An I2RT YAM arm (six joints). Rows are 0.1 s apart.
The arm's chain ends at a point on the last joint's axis. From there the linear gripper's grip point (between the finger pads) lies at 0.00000 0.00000 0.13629 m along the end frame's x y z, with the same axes.
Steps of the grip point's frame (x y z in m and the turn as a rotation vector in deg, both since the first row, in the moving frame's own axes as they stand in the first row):
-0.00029, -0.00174, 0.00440, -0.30, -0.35, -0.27
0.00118, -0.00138, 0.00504, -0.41, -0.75, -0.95
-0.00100, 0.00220, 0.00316, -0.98, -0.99, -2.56
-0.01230, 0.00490, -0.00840, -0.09, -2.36, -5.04
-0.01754, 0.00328, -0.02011, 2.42, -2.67, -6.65
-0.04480, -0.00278, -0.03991, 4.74, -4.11, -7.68
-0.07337, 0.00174, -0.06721, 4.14, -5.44, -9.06
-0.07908, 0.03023, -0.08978, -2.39, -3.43, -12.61
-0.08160, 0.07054, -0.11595, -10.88, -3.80, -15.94
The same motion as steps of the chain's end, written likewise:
0.00054, -0.00246, 0.00440, -0.30, -0.35, -0.27
0.00296, -0.00237, 0.00506, -0.41, -0.75, -0.95
0.00130, -0.00018, 0.00320, -0.98, -0.99, -2.56
-0.00670, 0.00444, -0.00828, -0.09, -2.36, -5.04
-0.01087, 0.00865, -0.01984, 2.42, -2.67, -6.65
-0.03432, 0.00779, -0.03910, 4.74, -4.11, -7.68
-0.05974, 0.01050, -0.06624, 4.14, -5.44, -9.06
-0.07162, 0.02370, -0.08942, -2.39, -3.43, -12.61
-0.07630, 0.04392, -0.11322, -10.88, -3.80, -15.94

